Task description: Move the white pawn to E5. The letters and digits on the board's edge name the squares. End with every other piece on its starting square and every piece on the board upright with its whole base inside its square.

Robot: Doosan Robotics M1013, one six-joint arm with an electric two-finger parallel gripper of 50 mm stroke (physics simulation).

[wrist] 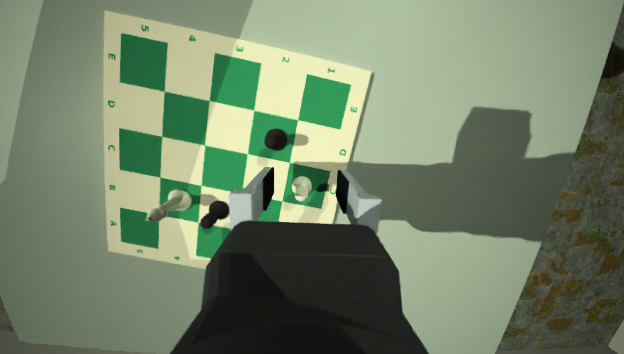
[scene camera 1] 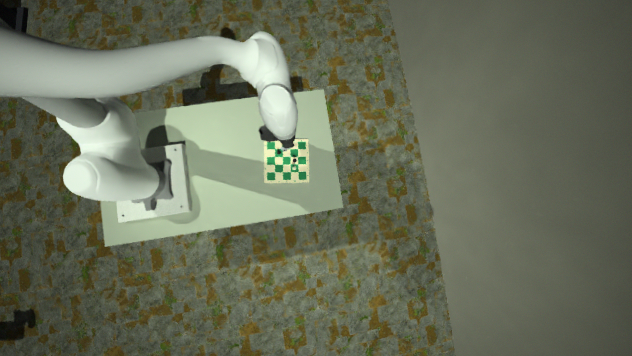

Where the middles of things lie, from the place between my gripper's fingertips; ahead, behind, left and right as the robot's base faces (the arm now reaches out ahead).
Scene:
Now: the chessboard (scene camera 1: 277, 167) 70 mm to the right of my hand and 30 mm below it.

